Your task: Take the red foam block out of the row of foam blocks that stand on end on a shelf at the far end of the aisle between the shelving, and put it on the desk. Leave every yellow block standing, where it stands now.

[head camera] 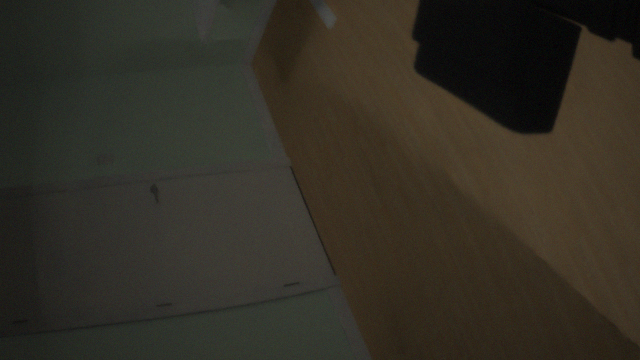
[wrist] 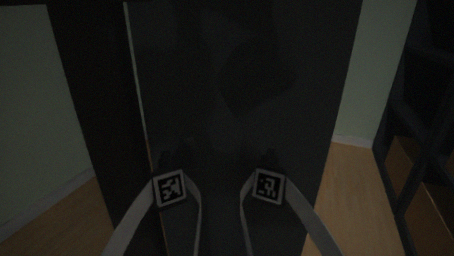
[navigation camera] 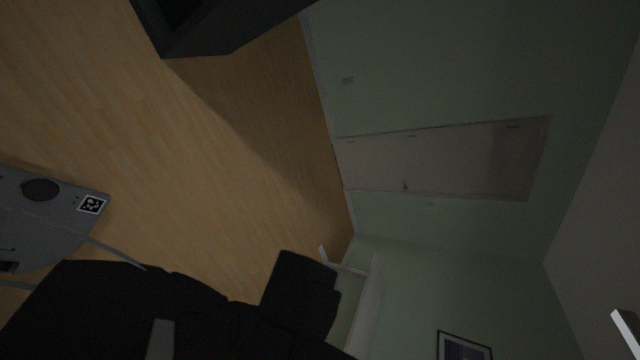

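Pixels of known places: gripper, fingertip midpoint: [wrist: 218, 154]; robot's base at its link origin: [navigation camera: 41, 188].
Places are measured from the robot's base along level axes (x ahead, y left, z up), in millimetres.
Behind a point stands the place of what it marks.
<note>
The row of foam blocks, red or yellow, does not show in these dim views. A pale slab [navigation camera: 364, 315] at the bottom of the navigation view, with a pale foot near it, may be part of the desk; I cannot tell. My gripper [wrist: 218, 154] {x 12, y 117, z 1051 mm} is open and empty in the wrist view, its dark fingertips apart in front of a broad dark panel [wrist: 300, 115] {x 206, y 329, z 981 mm}. The fingertips are hard to make out against the panel.
A door [head camera: 175, 245] {x 1305, y -2110, z 868 mm} [navigation camera: 440, 162] {x 1300, y -2121, z 1307 mm} is in the green wall. A dark shelf unit [navigation camera: 210, 42] {x 925, y -127, z 224 mm} stands at the top of the navigation view. Dark shelving [wrist: 391, 187] {x 1396, y 928, z 76 mm} with brown boxes is at the wrist view's right. A black shape [head camera: 495, 75] [navigation camera: 300, 285] blocks part of the floor view.
</note>
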